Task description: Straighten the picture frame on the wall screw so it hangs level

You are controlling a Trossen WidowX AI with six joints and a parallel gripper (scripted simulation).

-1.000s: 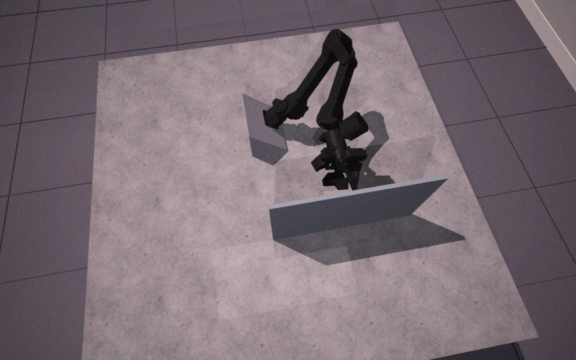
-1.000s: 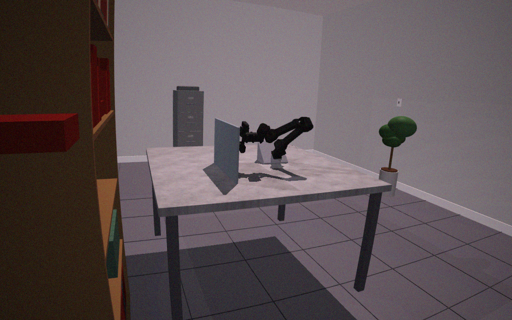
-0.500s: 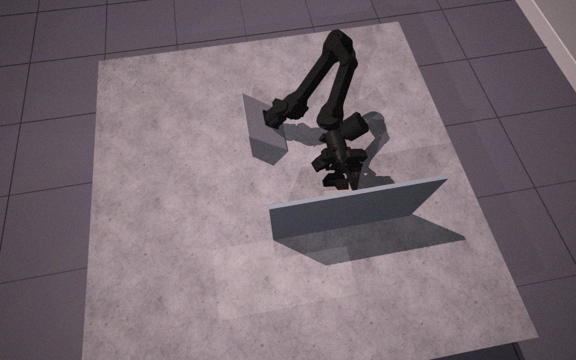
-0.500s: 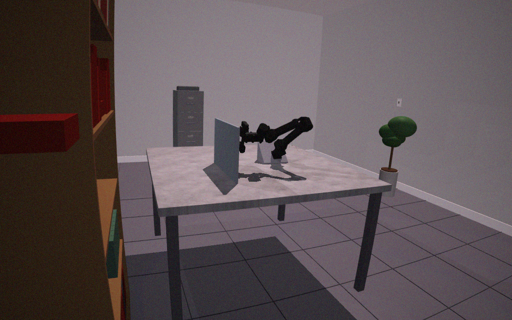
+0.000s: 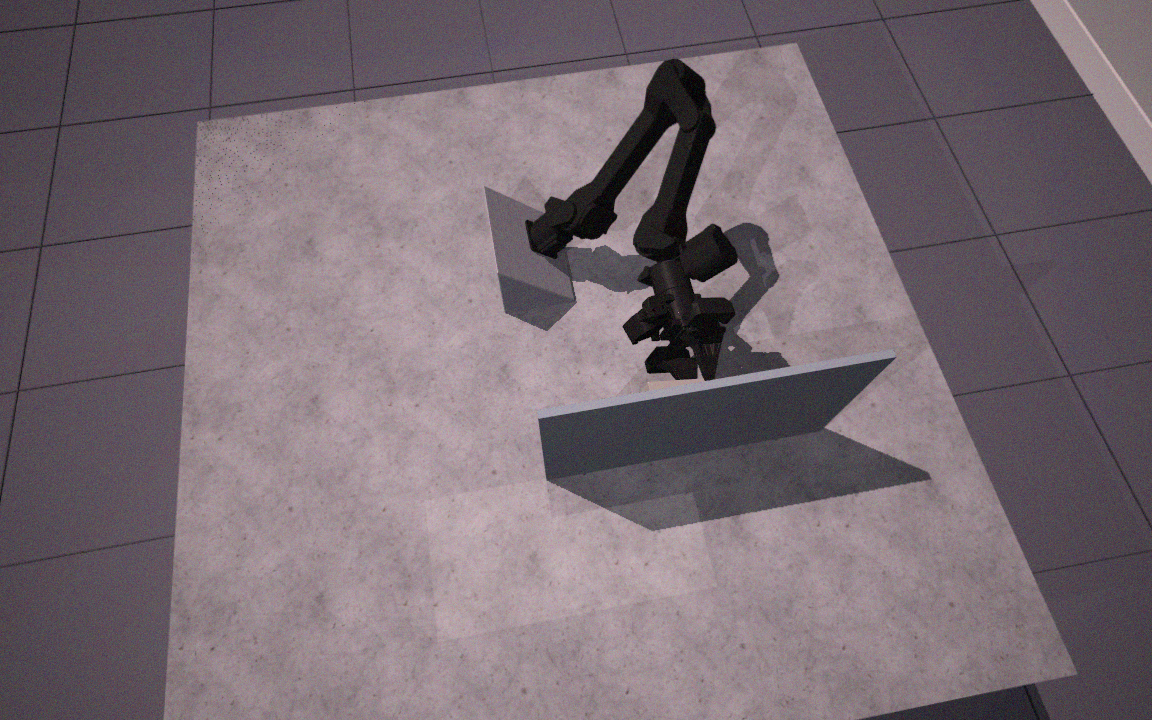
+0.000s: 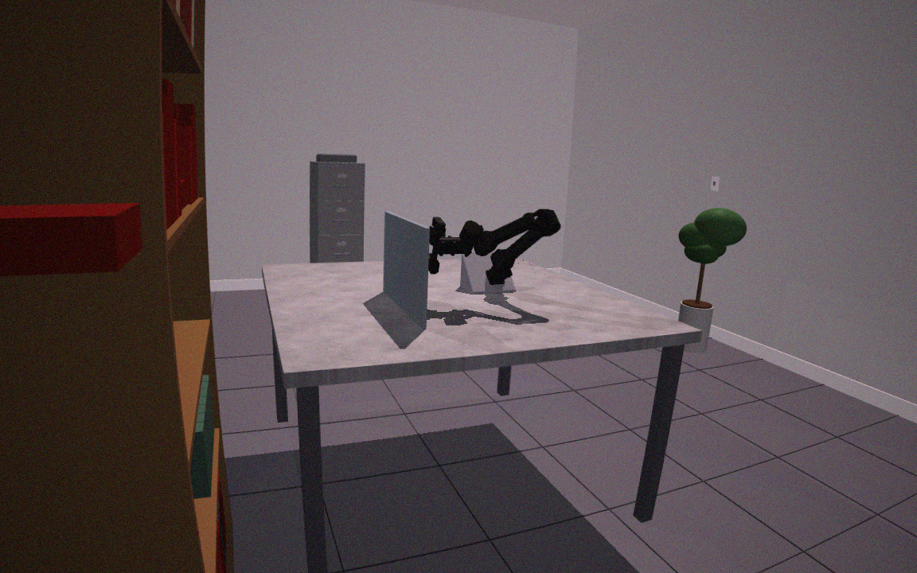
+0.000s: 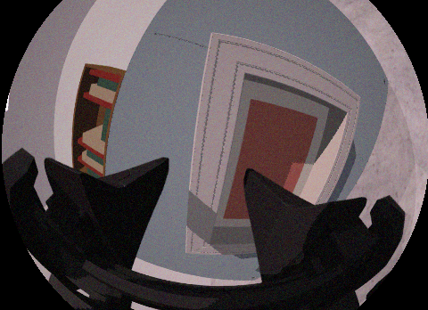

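My gripper tip is now 1 cm short of the picture frame, 1 cm to the left of it and 5 cm above it. From my gripper tip the other things lie so: wall panel 2 cm ahead, 6 cm below.
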